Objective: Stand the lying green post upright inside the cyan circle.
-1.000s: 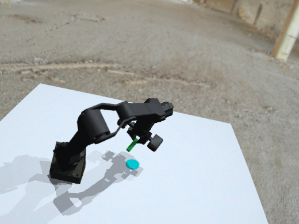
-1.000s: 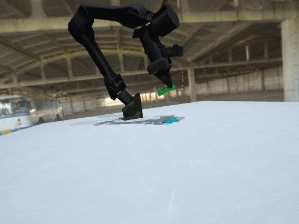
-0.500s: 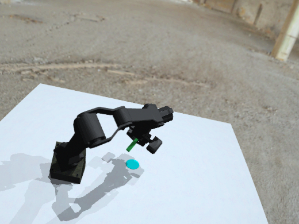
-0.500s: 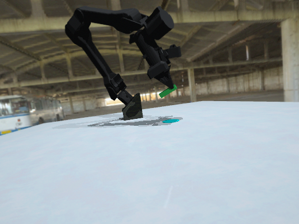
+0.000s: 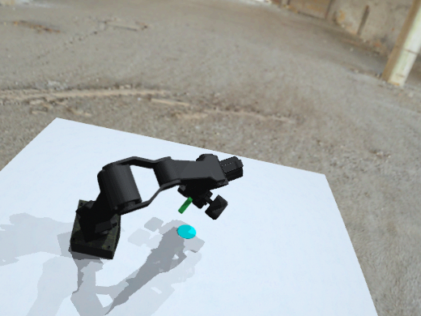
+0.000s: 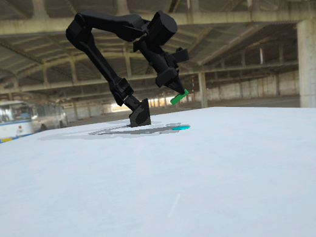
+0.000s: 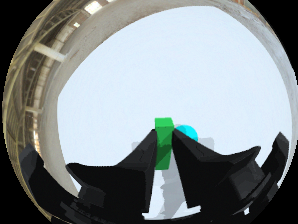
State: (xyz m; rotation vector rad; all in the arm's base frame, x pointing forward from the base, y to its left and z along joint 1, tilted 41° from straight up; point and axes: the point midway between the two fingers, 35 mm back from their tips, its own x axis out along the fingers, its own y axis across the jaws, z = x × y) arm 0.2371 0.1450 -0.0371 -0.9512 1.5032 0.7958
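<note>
My gripper tip is now 10 mm short of the cyan circle, 30 mm to the left of it and 110 mm above it. Round my gripper tip: green post (10 mm behind, 20 mm to the right, 10 mm below).
</note>
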